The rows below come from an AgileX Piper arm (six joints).
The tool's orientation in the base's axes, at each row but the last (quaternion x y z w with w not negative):
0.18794 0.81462 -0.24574 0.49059
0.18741 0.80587 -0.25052 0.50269
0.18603 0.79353 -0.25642 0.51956
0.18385 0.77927 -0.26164 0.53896
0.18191 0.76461 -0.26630 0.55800
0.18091 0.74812 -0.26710 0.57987
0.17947 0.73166 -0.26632 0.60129
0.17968 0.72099 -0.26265 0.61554
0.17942 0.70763 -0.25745 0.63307
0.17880 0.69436 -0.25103 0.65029
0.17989 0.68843 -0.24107 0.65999
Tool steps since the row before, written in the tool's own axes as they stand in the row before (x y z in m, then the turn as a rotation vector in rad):
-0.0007 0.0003 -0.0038 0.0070 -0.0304 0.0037
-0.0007 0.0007 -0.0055 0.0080 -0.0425 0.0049
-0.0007 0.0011 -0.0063 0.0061 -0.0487 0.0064
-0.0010 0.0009 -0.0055 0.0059 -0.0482 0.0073
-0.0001 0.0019 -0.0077 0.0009 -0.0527 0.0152
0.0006 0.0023 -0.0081 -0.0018 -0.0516 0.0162
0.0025 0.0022 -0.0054 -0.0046 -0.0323 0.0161
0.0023 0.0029 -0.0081 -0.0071 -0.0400 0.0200
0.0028 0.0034 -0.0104 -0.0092 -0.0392 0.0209
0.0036 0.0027 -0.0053 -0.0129 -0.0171 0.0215
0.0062 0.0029 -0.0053 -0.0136 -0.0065 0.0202
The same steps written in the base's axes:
-0.0022 0.0024 0.0021 -0.0172 -0.0263 -0.0011
-0.0033 0.0038 0.0025 -0.0234 -0.0367 0.0001
-0.0037 0.0046 0.0025 -0.0251 -0.0426 0.0027
-0.0032 0.0040 0.0023 -0.0240 -0.0427 0.0025
-0.0047 0.0062 0.0015 -0.0191 -0.0510 0.0063
-0.0051 0.0067 0.0005 -0.0170 -0.0507 0.0085
-0.0035 0.0049 -0.0021 -0.0052 -0.0351 0.0079
-0.0051 0.0070 -0.0019 -0.0062 -0.0434 0.0112
-0.0068 0.0087 -0.0025 -0.0047 -0.0432 0.0131
-0.0031 0.0050 -0.0037 0.0088 -0.0253 0.0142
-0.0031 0.0050 -0.0064 0.0138 -0.0159 0.0139

